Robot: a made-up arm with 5 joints.
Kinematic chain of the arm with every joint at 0, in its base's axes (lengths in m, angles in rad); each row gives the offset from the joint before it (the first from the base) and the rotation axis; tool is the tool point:
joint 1: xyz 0 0 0.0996 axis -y
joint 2: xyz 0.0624 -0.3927 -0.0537 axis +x
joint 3: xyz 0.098 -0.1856 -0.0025 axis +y
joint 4: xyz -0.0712 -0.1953 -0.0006 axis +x
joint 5: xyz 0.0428 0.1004 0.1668 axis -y
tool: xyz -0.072 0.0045 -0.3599
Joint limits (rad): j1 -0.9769..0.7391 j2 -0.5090..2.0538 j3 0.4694..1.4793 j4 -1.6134..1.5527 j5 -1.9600..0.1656
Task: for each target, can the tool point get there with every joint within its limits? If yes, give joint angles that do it. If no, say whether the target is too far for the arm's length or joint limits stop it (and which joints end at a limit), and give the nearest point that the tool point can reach.
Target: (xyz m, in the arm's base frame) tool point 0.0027 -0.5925 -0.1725
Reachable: yes | joints -0.2509 1.5876 0.9890 1.1612 -0.3566
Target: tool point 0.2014 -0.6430 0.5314
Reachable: yes | joints -0.2894 -0.1889 0.7156 0.2362 -1.6869
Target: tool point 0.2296 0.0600 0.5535
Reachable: no: joint limits stop it (at a limit: joint 2, joint 3, joint 5) | nearest point 0.1763 -0.2521 0.4481 | short by 0.334 m
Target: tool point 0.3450 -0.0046 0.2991
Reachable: no: joint limits stop it (at a limit: joint 2, joint 3, joint 5) | nearest point 0.2959 -0.2369 0.2707 | short by 0.239 m
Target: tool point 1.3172 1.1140 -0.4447
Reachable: no: too far | nearest point 0.4229 -0.0582 -0.2444 | short by 1.488 m
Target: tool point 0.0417 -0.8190 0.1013
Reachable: yes | joints 0.5758 0.7870 1.2760 -0.1164 -0.8667
